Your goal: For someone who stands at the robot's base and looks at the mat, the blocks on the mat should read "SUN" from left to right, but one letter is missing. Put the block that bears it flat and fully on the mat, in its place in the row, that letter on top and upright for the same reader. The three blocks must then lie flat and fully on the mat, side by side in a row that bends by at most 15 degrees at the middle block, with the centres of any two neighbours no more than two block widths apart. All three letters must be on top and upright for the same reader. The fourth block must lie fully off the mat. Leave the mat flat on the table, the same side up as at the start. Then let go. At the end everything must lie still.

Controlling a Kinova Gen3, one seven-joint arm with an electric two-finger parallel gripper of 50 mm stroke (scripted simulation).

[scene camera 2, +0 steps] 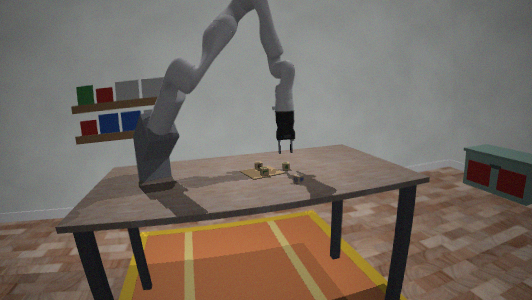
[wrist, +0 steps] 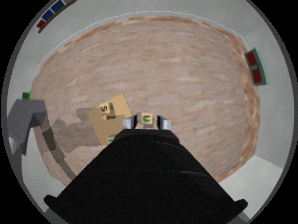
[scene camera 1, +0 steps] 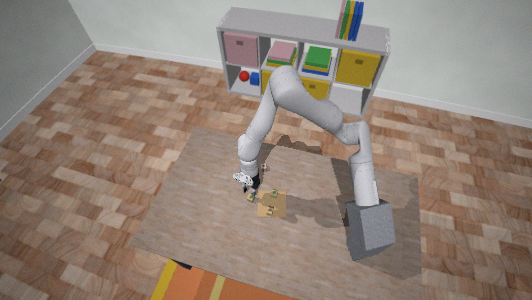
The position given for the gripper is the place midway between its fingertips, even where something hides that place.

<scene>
In view: the gripper point(wrist: 147, 120) and a tan mat point(wrist: 105, 125).
</scene>
